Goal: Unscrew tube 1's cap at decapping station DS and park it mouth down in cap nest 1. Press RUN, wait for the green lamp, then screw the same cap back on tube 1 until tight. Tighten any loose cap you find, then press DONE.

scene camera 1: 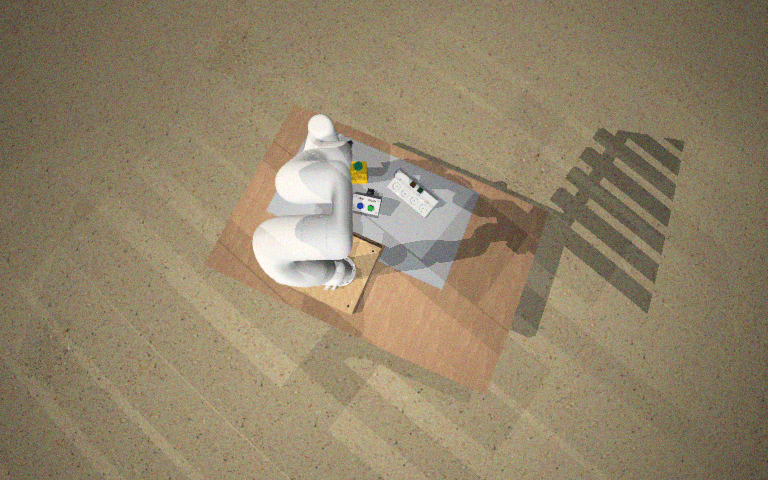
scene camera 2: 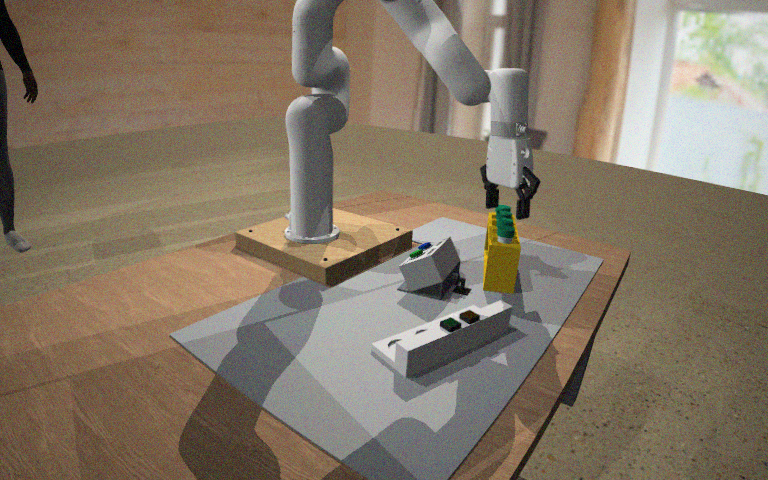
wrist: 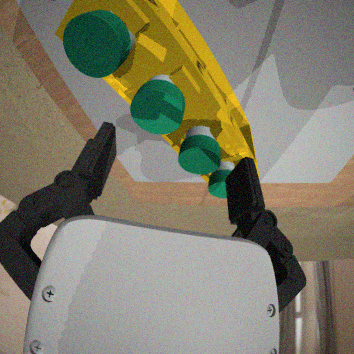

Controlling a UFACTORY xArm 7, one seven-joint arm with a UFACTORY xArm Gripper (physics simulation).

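Places are measured from the arm's base along level axes (x ahead, y right, z down), in millimetres.
Pixels of known places: gripper, fingertip midpoint: (scene camera 2: 506, 212) (wrist: 177, 152); arm's base at its link origin: (scene camera 2: 312, 234).
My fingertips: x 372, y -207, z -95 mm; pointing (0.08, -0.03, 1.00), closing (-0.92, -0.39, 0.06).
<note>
Ahead of a thing's pixels: the offset from my fingertips to its top centre. "spot": to the spot under its first point. Level surfaces: height alone.
My gripper (scene camera 2: 508, 208) (wrist: 177, 152) is open and empty, fingers down, above the yellow rack (scene camera 1: 359, 178) (scene camera 2: 500, 271). Several tubes stand in the rack with green caps on; one cap {dx +36, dy +74, dz +7 mm} (scene camera 1: 357, 165) shows from above, the nearest cap (scene camera 2: 505, 232) in scene camera 2. In the wrist view, a large cap (wrist: 97, 43), a second cap {dx +11, dy +29, dz +7 mm} (wrist: 157, 106), a third cap {dx -14, dy -17, dz +6 mm} (wrist: 199, 153) and a far cap {dx -38, dy -63, dz +7 mm} (wrist: 220, 182) partly behind the right finger form a row. Tube numbers are unreadable. A white button box {dx -70, dy +167, dz +44 mm} (scene camera 2: 433, 271) has a blue button {dx -97, dy +151, dz +54 mm} (scene camera 1: 360, 206) (scene camera 2: 424, 245) and a green button {dx -85, dy +194, dz +54 mm} (scene camera 1: 370, 208) (scene camera 2: 416, 253).
A long white block {dx +67, dy +318, dz +75 mm} (scene camera 2: 453, 348) has round marks and two dark squares, one green {dx +90, dy +344, dz +75 mm} (scene camera 1: 419, 190) (scene camera 2: 450, 324), one brown {spot: dx +96, dy +302, dz +76 mm} (scene camera 1: 412, 184) (scene camera 2: 469, 316). A small black part {spot: dx -10, dy +151, dz +104 mm} (scene camera 1: 370, 191) (scene camera 2: 461, 287) is behind the button box. The arm's wooden base (scene camera 1: 367, 263) (scene camera 2: 368, 251) adjoins the grey mat {dz +128 mm} (scene camera 2: 339, 390).
</note>
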